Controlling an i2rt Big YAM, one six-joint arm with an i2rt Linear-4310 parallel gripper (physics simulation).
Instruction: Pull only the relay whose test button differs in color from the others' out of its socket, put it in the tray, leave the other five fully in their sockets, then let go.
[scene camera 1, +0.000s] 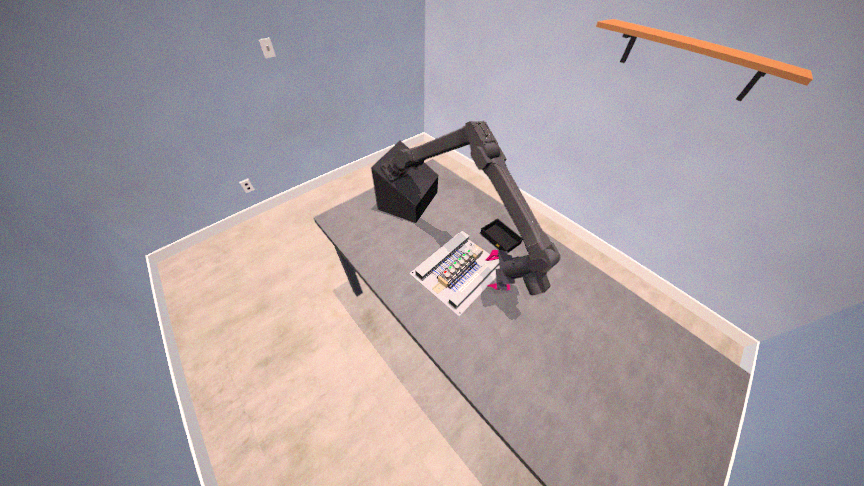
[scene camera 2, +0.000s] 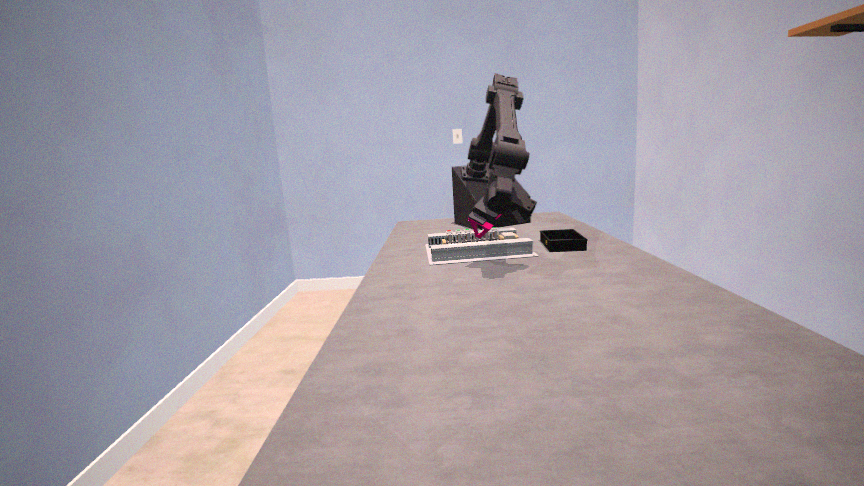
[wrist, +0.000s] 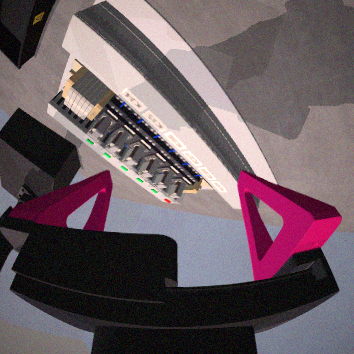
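Seen in the pictures: gripper, between the fingertips: (scene camera 1: 487, 272) (scene camera 2: 486, 227) (wrist: 174, 177); arm's base, origin of its link: (scene camera 1: 394, 170) (scene camera 2: 474, 176).
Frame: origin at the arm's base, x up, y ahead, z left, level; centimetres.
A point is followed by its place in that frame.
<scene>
The relay with the red test button (scene camera 1: 447, 273) @[y 49.8, x -14.2, z -13.3 cm] (scene camera 2: 448, 232) @[y 50.9, x -14.2, z -13.7 cm] (wrist: 175, 188) @[y 50.8, x -15.7, z -12.2 cm] sits in its socket at one end of the row. The other five relays, with green buttons, stand upright beside it in their sockets; one green-button relay (scene camera 1: 462, 260) @[y 49.4, x -14.2, z -4.4 cm] (wrist: 133, 152) @[y 50.3, x -15.8, z -3.8 cm] is near the middle of the row. The black tray (scene camera 1: 491, 241) @[y 48.5, x -19.8, z 17.0 cm] (scene camera 2: 564, 245) @[y 57.6, x -19.1, z 20.7 cm] (wrist: 34, 42) @[y 45.8, x -20.1, z 17.3 cm] is beside the panel. My gripper (scene camera 1: 496, 271) @[y 60.8, x -11.6, z -3.0 cm] (scene camera 2: 482, 227) @[y 60.8, x -11.6, z -3.0 cm] (wrist: 174, 177) @[y 60.8, x -11.6, z -3.0 cm] is open and empty, tilted above the panel's wire duct side. In the wrist view, the red-button relay lies between the fingertips' directions, farther off.
The white panel (scene camera 1: 427, 281) @[y 44.6, x -20.6, z -18.8 cm] (scene camera 2: 430, 262) @[y 61.5, x -20.7, z -19.6 cm] carries a long wire duct (scene camera 1: 474, 288) @[y 60.4, x -17.3, z -8.6 cm] (scene camera 2: 481, 250) @[y 60.0, x -18.4, z -4.5 cm] (wrist: 150, 75) @[y 59.6, x -17.3, z 2.6 cm] on the near side and another duct (scene camera 1: 442, 253) @[y 40.3, x -16.7, z -6.6 cm] on the far side. Beige end pieces flank the relay row. The arm's black base block (scene camera 1: 398, 193) @[y 8.4, x -5.5, z -4.4 cm] stands at the table's far end.
</scene>
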